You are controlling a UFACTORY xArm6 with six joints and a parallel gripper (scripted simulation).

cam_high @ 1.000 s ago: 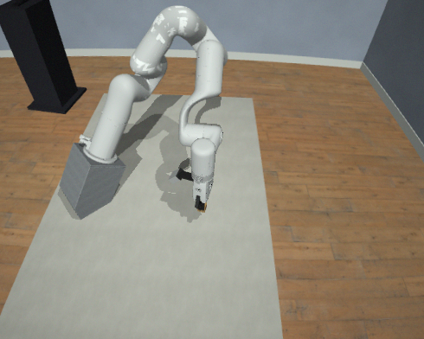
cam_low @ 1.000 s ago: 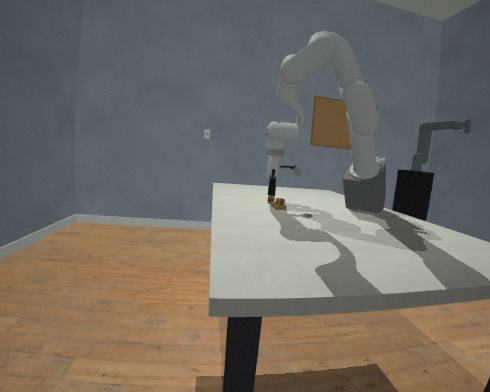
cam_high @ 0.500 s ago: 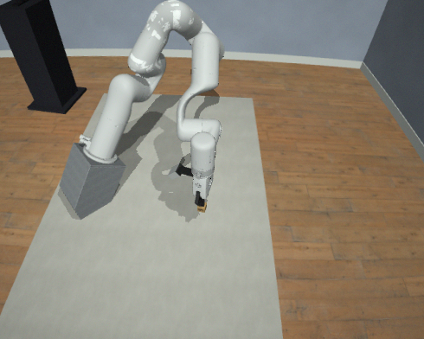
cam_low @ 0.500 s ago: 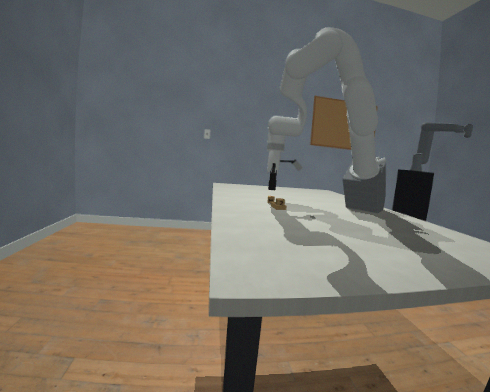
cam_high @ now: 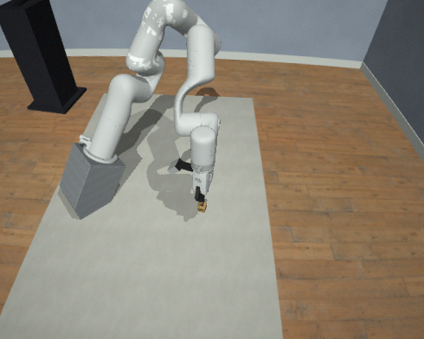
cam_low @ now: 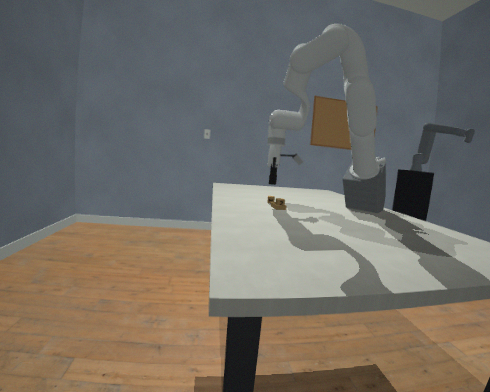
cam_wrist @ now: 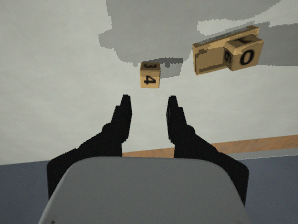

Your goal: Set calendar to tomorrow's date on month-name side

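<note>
The wooden digit cube lies 90 mm below my hand. From my hand the other things lie so: wooden calendar tray (100 mm to the left, 100 mm below, 30 mm behind).
</note>
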